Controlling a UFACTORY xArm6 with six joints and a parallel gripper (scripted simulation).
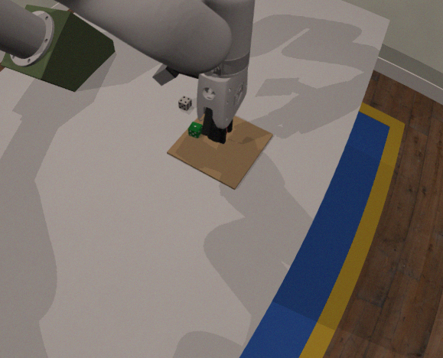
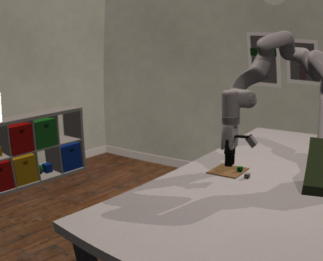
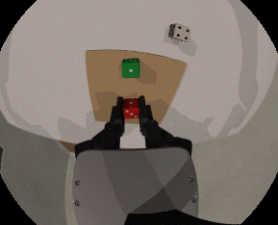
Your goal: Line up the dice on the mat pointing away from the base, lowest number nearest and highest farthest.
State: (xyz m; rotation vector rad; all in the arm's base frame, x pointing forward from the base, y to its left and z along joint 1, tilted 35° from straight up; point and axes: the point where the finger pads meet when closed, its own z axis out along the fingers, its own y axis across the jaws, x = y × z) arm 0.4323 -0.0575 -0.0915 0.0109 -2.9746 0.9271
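Now: hand 4 cm above the tan mat. The rest, counted from my hand: red die 1 cm below; then green die 5 cm behind, 3 cm below; then white die 10 cm behind, 6 cm to the left, 4 cm below.
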